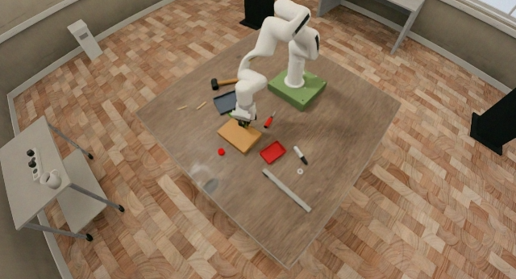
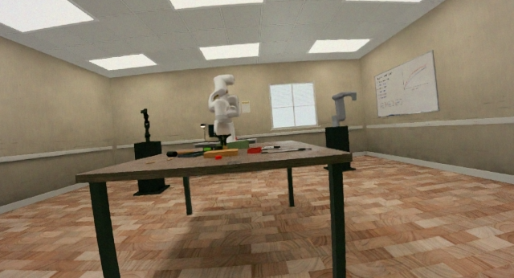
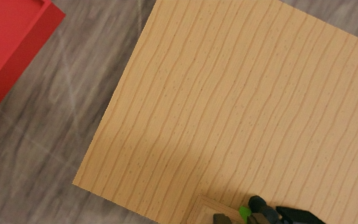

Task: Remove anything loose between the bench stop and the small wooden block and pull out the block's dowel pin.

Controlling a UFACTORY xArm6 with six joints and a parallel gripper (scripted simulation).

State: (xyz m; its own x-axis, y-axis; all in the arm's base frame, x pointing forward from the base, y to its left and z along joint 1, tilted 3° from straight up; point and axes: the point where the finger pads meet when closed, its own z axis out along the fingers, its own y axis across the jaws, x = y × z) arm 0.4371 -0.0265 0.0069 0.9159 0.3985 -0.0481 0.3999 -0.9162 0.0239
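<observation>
My gripper is now 2 cm above the dowel pin. From my hand the other things lie so: tan bench board (5 cm ahead, 1 cm to the right, 5 cm below); then red cap (20 cm ahead, 2 cm to the right, 7 cm below); then small wooden block (4 cm below).
</observation>
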